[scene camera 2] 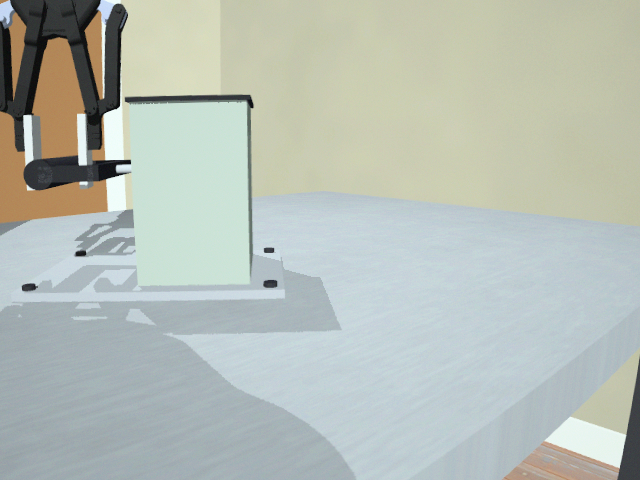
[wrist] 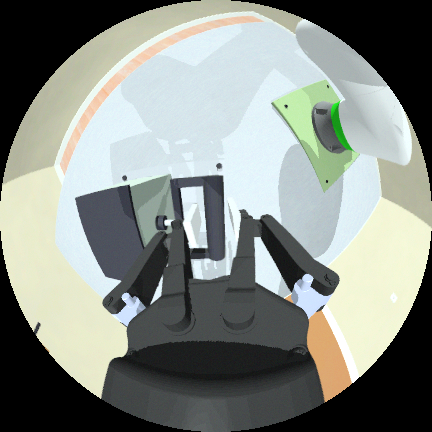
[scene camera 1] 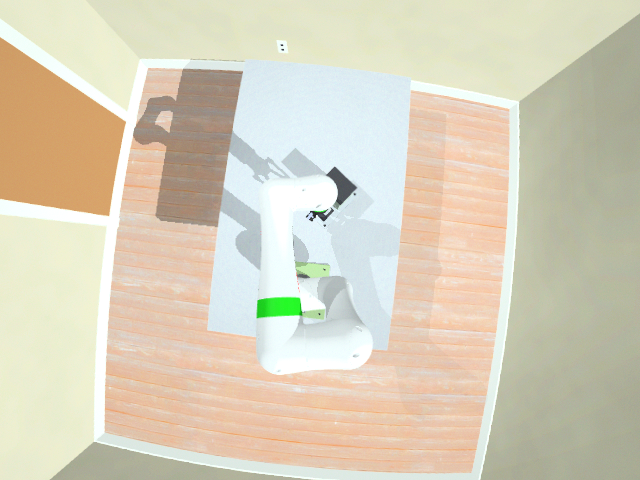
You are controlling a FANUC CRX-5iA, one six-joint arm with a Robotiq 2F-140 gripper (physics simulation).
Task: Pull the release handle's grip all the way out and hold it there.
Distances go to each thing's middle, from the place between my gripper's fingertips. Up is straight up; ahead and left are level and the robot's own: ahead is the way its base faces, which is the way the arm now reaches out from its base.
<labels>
The pale base plate [wrist: 203, 167] is 9 cm below my hand, 9 cm ahead of it and 3 cm to the right of it.
</labels>
